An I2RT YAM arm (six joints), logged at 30 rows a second.
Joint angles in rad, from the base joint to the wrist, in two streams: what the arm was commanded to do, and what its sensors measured. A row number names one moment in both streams.
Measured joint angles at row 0: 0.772 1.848 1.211 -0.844 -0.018 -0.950
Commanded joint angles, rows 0 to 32: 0.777 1.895 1.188 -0.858 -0.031 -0.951; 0.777 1.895 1.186 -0.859 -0.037 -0.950; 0.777 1.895 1.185 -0.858 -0.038 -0.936; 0.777 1.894 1.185 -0.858 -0.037 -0.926; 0.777 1.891 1.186 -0.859 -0.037 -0.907; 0.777 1.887 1.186 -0.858 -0.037 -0.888; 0.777 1.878 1.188 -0.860 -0.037 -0.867; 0.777 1.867 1.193 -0.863 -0.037 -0.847; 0.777 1.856 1.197 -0.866 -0.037 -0.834; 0.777 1.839 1.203 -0.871 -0.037 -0.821; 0.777 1.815 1.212 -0.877 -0.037 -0.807; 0.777 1.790 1.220 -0.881 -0.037 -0.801; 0.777 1.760 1.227 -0.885 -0.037 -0.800; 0.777 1.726 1.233 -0.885 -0.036 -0.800; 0.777 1.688 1.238 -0.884 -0.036 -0.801; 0.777 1.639 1.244 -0.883 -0.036 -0.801; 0.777 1.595 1.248 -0.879 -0.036 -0.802; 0.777 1.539 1.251 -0.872 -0.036 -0.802; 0.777 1.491 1.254 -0.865 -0.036 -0.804; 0.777 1.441 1.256 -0.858 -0.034 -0.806; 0.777 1.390 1.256 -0.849 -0.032 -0.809; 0.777 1.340 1.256 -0.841 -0.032 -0.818; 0.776 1.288 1.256 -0.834 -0.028 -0.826; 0.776 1.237 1.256 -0.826 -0.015 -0.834; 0.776 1.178 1.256 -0.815 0.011 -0.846; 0.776 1.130 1.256 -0.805 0.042 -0.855; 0.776 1.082 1.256 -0.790 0.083 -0.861; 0.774 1.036 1.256 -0.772 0.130 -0.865; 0.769 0.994 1.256 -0.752 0.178 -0.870; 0.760 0.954 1.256 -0.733 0.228 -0.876; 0.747 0.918 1.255 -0.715 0.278 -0.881; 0.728 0.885 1.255 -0.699 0.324 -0.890; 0.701 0.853 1.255 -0.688 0.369 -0.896
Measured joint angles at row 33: 0.748 0.916 1.240 -0.707 0.177 -0.867
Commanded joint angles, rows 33 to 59: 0.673 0.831 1.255 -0.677 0.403 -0.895; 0.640 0.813 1.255 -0.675 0.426 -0.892; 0.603 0.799 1.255 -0.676 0.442 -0.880; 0.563 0.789 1.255 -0.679 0.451 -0.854; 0.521 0.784 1.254 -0.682 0.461 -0.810; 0.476 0.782 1.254 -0.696 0.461 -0.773; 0.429 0.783 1.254 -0.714 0.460 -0.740; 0.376 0.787 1.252 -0.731 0.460 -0.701; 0.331 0.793 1.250 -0.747 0.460 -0.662; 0.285 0.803 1.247 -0.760 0.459 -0.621; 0.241 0.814 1.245 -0.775 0.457 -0.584; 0.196 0.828 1.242 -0.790 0.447 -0.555; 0.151 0.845 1.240 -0.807 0.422 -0.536; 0.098 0.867 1.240 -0.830 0.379 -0.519; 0.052 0.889 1.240 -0.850 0.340 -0.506; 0.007 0.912 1.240 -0.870 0.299 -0.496; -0.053 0.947 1.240 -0.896 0.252 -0.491; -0.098 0.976 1.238 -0.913 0.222 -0.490; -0.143 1.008 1.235 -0.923 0.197 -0.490; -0.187 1.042 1.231 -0.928 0.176 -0.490; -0.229 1.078 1.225 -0.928 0.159 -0.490; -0.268 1.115 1.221 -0.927 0.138 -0.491; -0.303 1.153 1.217 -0.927 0.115 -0.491; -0.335 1.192 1.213 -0.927 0.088 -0.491; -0.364 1.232 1.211 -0.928 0.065 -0.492; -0.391 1.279 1.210 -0.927 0.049 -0.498; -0.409 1.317 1.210 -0.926 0.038 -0.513
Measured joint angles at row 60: -0.360 1.241 1.223 -0.920 0.138 -0.519
